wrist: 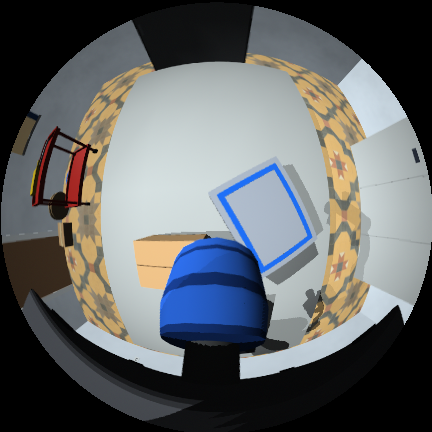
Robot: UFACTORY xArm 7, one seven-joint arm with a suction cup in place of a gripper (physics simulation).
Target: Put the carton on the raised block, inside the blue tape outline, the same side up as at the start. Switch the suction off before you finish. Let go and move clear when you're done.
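Frame: origin at the arm's base, x ahead, y left, z up, level; millimetres.
Seen in the pictures: hand, tool point: point(215, 271).
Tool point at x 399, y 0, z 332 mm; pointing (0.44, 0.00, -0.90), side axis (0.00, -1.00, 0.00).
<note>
Offsets run from my tool point to a thing's middle. "pt": to the spot under its first point. Level surfaces: height alone.
The tan carton {dy +121, dx -105, dz -336 mm} point(151, 264) lies on the pale table, left of centre in the wrist view, with its seamed face towards the camera. Its right part is hidden behind my blue suction cup point(215, 244). The cup appears to be above the table with no carton held on it; its contact face is hidden. The grey raised block {pt dy +11, dx +72, dz -281 mm} point(214, 194) stands right of the carton, turned at an angle. The blue tape outline {pt dy -62, dx +113, dz -280 mm} point(246, 178) runs around its top, and the area inside it is bare.
A patterned rug point(340, 165) shows beyond the table {dz -401 mm} point(165, 125) on both sides. A red chair point(77, 175) stands at the far left, near a dark round object point(59, 205). A black panel point(200, 40) is at the top. Shadows fall near the block.
</note>
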